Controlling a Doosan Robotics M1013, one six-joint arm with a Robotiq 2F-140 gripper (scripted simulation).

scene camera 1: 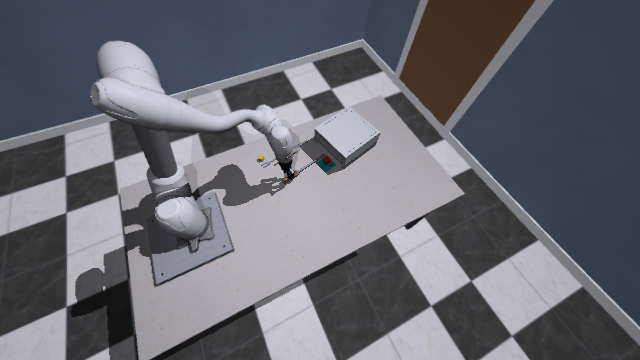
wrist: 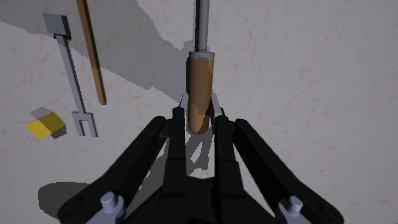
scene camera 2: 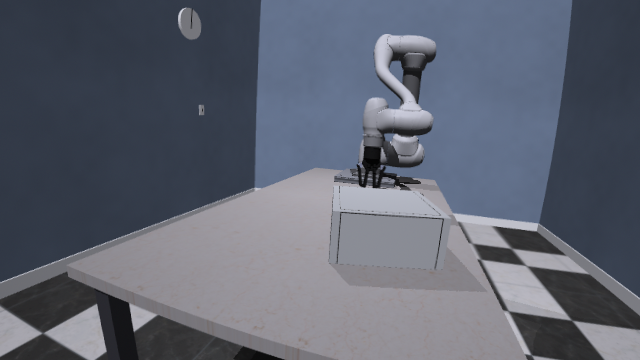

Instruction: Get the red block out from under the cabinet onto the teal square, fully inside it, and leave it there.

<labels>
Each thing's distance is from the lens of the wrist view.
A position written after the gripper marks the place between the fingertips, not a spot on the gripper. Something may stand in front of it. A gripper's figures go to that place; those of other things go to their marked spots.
gripper (wrist: 199, 101): 22 cm
grey forked tool (wrist: 58, 24): 26 cm
</labels>
